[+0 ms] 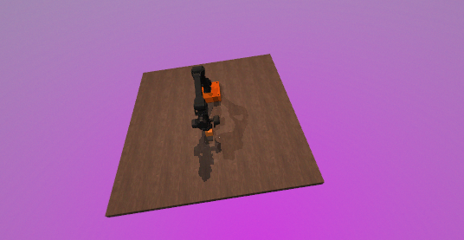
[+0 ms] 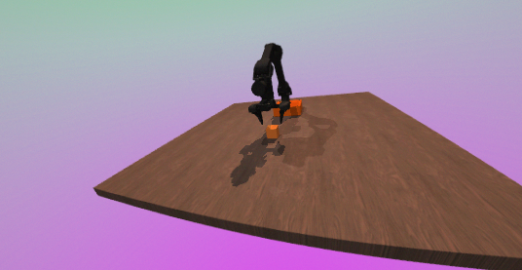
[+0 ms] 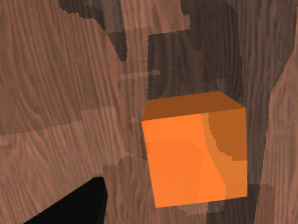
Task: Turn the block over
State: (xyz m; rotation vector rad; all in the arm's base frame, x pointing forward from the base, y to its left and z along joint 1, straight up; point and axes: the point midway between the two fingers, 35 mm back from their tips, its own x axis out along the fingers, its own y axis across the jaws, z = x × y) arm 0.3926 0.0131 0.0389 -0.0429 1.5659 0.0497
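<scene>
Now: the orange block 1 cm behind my gripper tip and 4 cm below it.
</scene>
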